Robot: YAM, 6 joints.
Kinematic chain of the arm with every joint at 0, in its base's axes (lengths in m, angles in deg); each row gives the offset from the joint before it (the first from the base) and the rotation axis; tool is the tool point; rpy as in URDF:
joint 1: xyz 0 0 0.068 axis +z
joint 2: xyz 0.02 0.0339 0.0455 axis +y
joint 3: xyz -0.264 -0.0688 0 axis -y
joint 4: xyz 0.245 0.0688 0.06 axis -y
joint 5: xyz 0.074 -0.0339 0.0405 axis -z
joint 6: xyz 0.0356 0 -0.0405 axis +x
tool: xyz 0 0 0 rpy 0 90 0
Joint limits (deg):
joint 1: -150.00..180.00
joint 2: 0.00..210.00
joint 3: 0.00..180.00
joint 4: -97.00..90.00
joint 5: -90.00..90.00
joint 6: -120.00..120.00
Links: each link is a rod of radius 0.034 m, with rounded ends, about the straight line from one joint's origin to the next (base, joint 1, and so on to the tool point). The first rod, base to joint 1, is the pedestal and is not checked.
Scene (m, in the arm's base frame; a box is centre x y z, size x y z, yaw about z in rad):
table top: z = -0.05
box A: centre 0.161 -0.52 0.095 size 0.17 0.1 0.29 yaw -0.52
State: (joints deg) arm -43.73 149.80 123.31 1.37 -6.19 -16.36
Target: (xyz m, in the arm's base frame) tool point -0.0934 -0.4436 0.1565
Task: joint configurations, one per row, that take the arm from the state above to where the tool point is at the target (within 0.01 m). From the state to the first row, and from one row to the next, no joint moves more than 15 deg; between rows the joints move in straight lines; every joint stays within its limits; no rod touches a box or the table.
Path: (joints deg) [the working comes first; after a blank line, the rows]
Joints at the target: -102.03 121.21 85.99 -20.46 -1.80 -16.36
Straight joint move there: touches box A.

1: -55.93 137.41 130.30 11.05 -0.57 -7.36
2: -68.14 125.02 137.30 20.73 5.05 1.64
3: -80.34 112.63 144.29 30.40 10.67 10.64
4: -85.76 114.77 129.71 17.69 7.55 3.89
5: -91.18 116.92 115.14 4.97 4.44 -2.86
6: -96.61 119.06 100.56 -7.74 1.32 -9.61
7: -102.03 121.21 85.99 -20.46 -1.80 -16.36

